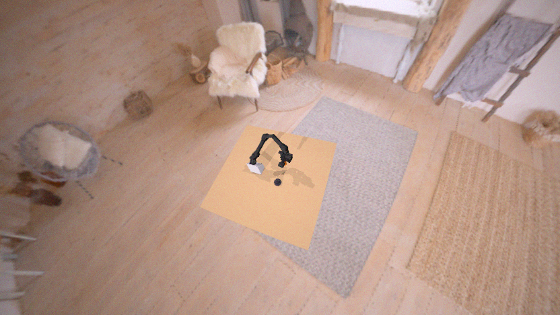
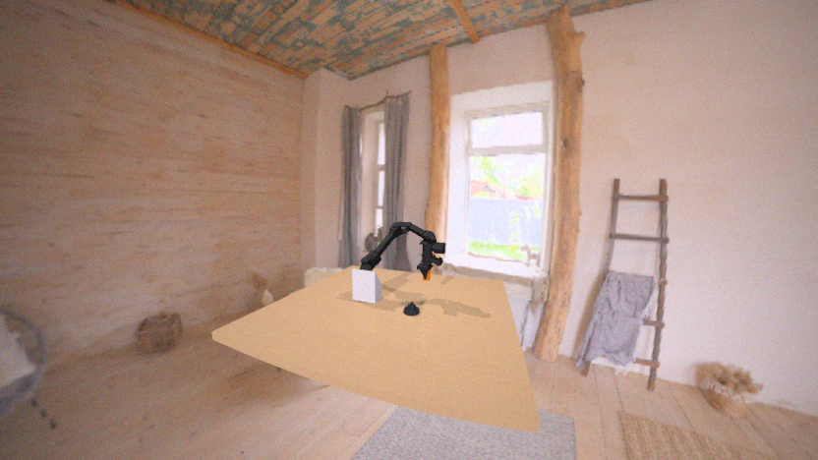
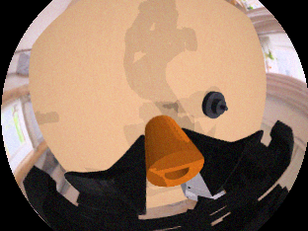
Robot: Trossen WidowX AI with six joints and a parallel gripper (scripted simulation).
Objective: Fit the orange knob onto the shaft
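The dark round pedestal lies 5 cm behind my gripper tip, 19 cm to the right of it and 11 cm below it. Also, from my gripper tip: orange knob (2 cm above).
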